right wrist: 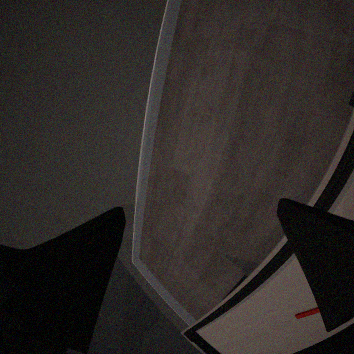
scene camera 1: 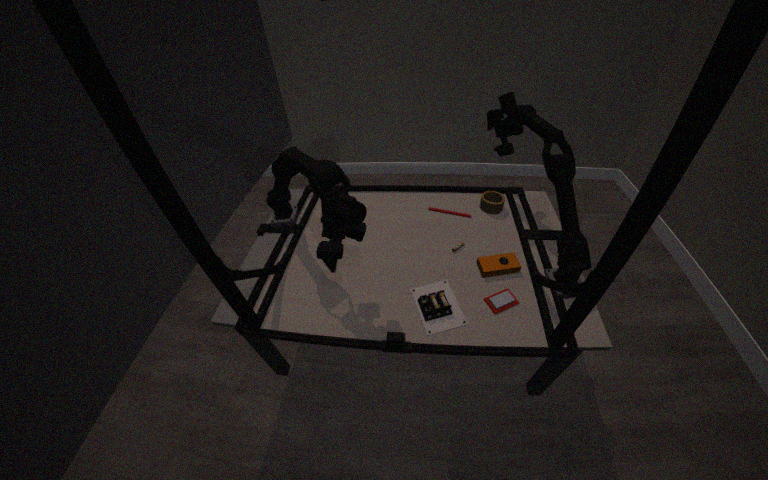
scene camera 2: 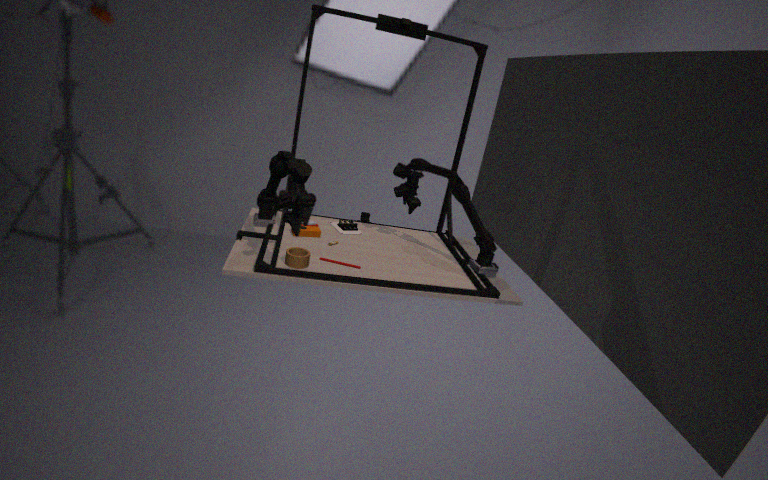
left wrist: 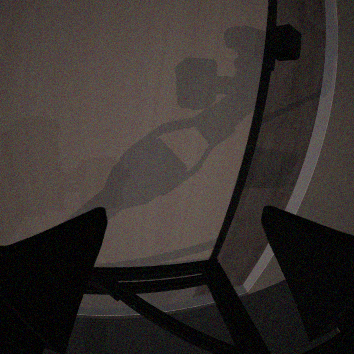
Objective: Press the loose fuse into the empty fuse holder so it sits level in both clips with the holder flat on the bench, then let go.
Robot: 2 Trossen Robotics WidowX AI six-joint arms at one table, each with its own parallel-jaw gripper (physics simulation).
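Pixels of known places: left gripper, fingertip midpoint: (scene camera 1: 335, 262) (scene camera 2: 407, 209) (left wrist: 186, 215); right gripper, fingertip midpoint: (right wrist: 203, 211) (scene camera 1: 491, 139) (scene camera 2: 301, 231); left arm's base at its link origin: (scene camera 1: 284, 214) (scene camera 2: 483, 263); right arm's base at its link origin: (scene camera 1: 565, 279) (scene camera 2: 264, 217).
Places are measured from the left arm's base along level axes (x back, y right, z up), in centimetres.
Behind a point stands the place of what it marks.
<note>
The loose fuse (scene camera 1: 458, 247) @(x -66.6, y 23.2, z -3.7 cm) (scene camera 2: 333, 243) @(x -66.8, y 21.9, z -3.9 cm), small and brass-coloured, lies on the bench, away from both grippers. The black fuse holder block (scene camera 1: 434, 305) (scene camera 2: 347, 225) sits on a white plate (scene camera 1: 455, 322) @(x -59.8, y 52.1, z -4.6 cm) near the front edge in scene camera 1. Pale fuse-like pieces show in the block; its empty clips are too small to make out. My left gripper (scene camera 1: 331, 267) @(x -27.2, y 39.0, z 10.8 cm) (scene camera 2: 412, 210) @(x -27.2, y 39.0, z 10.8 cm) (left wrist: 186, 215) @(x -27.2, y 39.0, z 10.8 cm) is open and empty, above the bench left of the fuse in scene camera 1. My right gripper (scene camera 1: 502, 151) (right wrist: 203, 211) @(x -88.9, y -18.3, z 16.4 cm) is open and empty, raised high. Neither wrist view shows the fuse or holder.
An orange box (scene camera 1: 498, 264) @(x -77.4, y 34.2, z -1.8 cm) (scene camera 2: 310, 230) @(x -76.5, y 30.8, z -1.8 cm) and a red-framed card (scene camera 1: 501, 300) @(x -74.8, y 47.0, z -3.4 cm) lie right of the holder in scene camera 1. A red stick (scene camera 1: 449, 212) @(x -67.5, y 2.8, z -4.2 cm) (scene camera 2: 339, 263) @(x -68.0, y 2.1, z -4.5 cm) (right wrist: 307, 313) @(x -62.5, y 0.2, z -4.2 cm) and a tan ring (scene camera 1: 492, 208) @(x -84.4, y 5.1, z -1.9 cm) (scene camera 2: 297, 264) @(x -86.3, y -4.1, z -3.0 cm) are at the back. Black frame rails border the bench.
</note>
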